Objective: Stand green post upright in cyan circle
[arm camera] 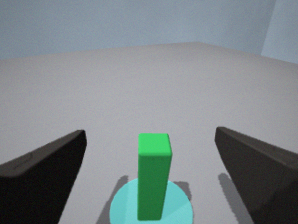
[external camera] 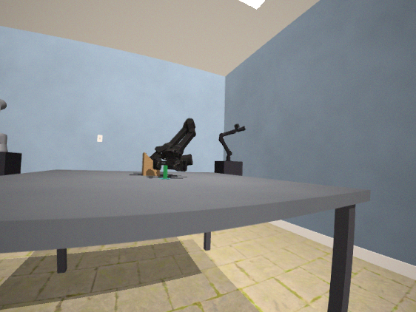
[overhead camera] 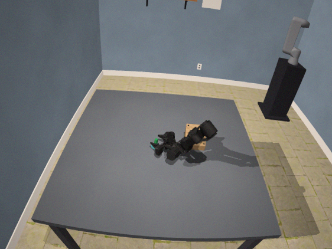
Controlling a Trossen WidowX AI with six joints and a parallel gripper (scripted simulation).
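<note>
Right now the green post is 2 cm ahead of my hand, 1 cm to the right of it and 3 cm below it. From my hand the other things lie so: cyan circle 2 cm ahead, 1 cm to the right, 6 cm below.
</note>
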